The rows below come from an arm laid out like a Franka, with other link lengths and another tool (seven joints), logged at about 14 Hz.
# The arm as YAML. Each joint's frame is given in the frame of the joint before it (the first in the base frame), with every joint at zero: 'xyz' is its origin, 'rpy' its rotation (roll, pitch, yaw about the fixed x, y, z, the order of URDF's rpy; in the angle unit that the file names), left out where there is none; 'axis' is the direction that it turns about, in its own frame. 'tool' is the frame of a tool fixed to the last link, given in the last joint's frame.
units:
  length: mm
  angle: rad
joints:
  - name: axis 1
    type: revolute
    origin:
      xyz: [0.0, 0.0, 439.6]
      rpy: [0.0, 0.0, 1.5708]
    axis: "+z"
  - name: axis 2
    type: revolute
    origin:
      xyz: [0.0, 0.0, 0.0]
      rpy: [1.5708, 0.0, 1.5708]
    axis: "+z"
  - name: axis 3
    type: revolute
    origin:
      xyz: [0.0, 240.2, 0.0]
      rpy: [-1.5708, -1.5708, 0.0]
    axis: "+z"
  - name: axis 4
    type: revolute
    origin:
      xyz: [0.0, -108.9, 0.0]
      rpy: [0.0, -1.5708, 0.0]
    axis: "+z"
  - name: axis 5
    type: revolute
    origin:
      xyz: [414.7, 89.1, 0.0]
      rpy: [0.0, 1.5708, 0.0]
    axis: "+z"
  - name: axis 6
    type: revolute
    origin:
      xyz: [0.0, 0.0, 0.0]
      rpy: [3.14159, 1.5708, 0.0]
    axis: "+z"
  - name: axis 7
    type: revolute
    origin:
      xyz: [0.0, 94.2, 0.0]
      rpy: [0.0, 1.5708, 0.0]
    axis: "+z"
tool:
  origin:
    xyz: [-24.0, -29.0, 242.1]
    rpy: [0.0, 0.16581, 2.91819]
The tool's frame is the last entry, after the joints.
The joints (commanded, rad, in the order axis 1, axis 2, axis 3, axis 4, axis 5, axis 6, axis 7), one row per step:
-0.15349, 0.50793, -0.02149, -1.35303, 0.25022, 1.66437, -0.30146
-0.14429, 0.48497, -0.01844, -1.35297, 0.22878, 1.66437, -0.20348
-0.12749, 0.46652, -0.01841, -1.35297, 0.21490, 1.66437, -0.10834
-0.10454, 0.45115, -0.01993, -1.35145, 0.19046, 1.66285, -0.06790
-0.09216, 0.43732, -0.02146, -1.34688, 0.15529, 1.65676, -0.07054
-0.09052, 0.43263, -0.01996, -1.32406, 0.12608, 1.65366, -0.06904
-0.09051, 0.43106, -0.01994, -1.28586, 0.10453, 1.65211, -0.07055
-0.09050, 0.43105, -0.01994, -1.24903, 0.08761, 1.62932, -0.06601
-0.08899, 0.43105, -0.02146, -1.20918, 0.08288, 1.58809, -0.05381
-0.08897, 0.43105, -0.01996, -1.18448, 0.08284, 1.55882, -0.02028
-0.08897, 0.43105, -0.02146, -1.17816, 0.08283, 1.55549, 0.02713
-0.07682, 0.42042, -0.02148, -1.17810, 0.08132, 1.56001, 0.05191
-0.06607, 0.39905, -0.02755, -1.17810, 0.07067, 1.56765, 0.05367
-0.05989, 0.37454, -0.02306, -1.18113, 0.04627, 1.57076, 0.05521
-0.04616, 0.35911, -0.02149, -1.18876, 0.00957, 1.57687, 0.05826
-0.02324, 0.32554, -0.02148, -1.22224, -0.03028, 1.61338, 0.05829
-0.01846, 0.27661, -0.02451, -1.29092, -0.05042, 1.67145, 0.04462
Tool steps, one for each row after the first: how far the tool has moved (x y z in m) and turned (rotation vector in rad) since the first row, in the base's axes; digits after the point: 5 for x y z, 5 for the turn. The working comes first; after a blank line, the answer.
Tool pose at each row, in the base's axes (x y z in m, rotation vector in rad; the steps are taken from these numbers as rounded here):
0.65434, -0.08736, 0.31071, -2.50308, 1.82993, 0.22162
0.65476, -0.08216, 0.32645, -2.45193, 1.94368, 0.19515
0.65530, -0.07189, 0.33925, 2.37470, -2.02772, -0.17475
0.65648, -0.06241, 0.34993, 2.34762, -2.03092, -0.13877
0.65696, -0.06353, 0.36048, 2.35321, -1.99316, -0.09139
0.66146, -0.06877, 0.37389, 2.35306, -1.97971, -0.03589
0.66935, -0.07462, 0.39282, 2.36014, -1.97729, 0.03145
0.67103, -0.07841, 0.40924, 2.35429, -1.97368, 0.06322
0.66836, -0.07844, 0.42603, 2.34167, -1.97918, 0.06471
0.66507, -0.07596, 0.43625, 2.30844, -2.00987, 0.05496
0.66429, -0.07537, 0.43922, 2.25648, -2.06246, 0.05411
0.66570, -0.06701, 0.44668, 2.24651, -2.08126, 0.07208
0.66731, -0.06623, 0.46155, 2.25282, -2.08350, 0.11946
0.66701, -0.06524, 0.47694, 2.25721, -2.07203, 0.17026
0.66700, -0.06393, 0.48464, 2.25243, -2.04461, 0.22017
0.67020, -0.05838, 0.49462, 2.26379, -2.01296, 0.30187
0.67166, -0.06235, 0.49897, 2.27989, -1.99744, 0.36850

0.00042, 0.00520, 0.01574, -0.03561, 0.00530, -0.07607
0.00096, 0.01547, 0.02854, -0.06313, 0.01143, -0.14746
0.00214, 0.02495, 0.03922, -0.09331, 0.00599, -0.15933
0.00262, 0.02383, 0.04977, -0.12795, -0.00653, -0.13753
0.00712, 0.01859, 0.06318, -0.15690, -0.03003, -0.13090
0.01501, 0.01274, 0.08211, -0.17952, -0.06784, -0.12781
0.01669, 0.00895, 0.09853, -0.19690, -0.08080, -0.12836
0.01402, 0.00892, 0.11532, -0.20279, -0.07759, -0.13596
0.01073, 0.01140, 0.12554, -0.20479, -0.06759, -0.16473
0.00995, 0.01199, 0.12851, -0.20974, -0.06210, -0.21263
0.01136, 0.02035, 0.13597, -0.21261, -0.07414, -0.22669
0.01297, 0.02113, 0.15084, -0.22460, -0.10361, -0.22605
0.01267, 0.02212, 0.16623, -0.24565, -0.12960, -0.21898
0.01266, 0.02343, 0.17393, -0.28013, -0.14614, -0.20694
0.01586, 0.02898, 0.18391, -0.31579, -0.18765, -0.18677
0.01732, 0.02501, 0.18826, -0.33337, -0.22887, -0.17331

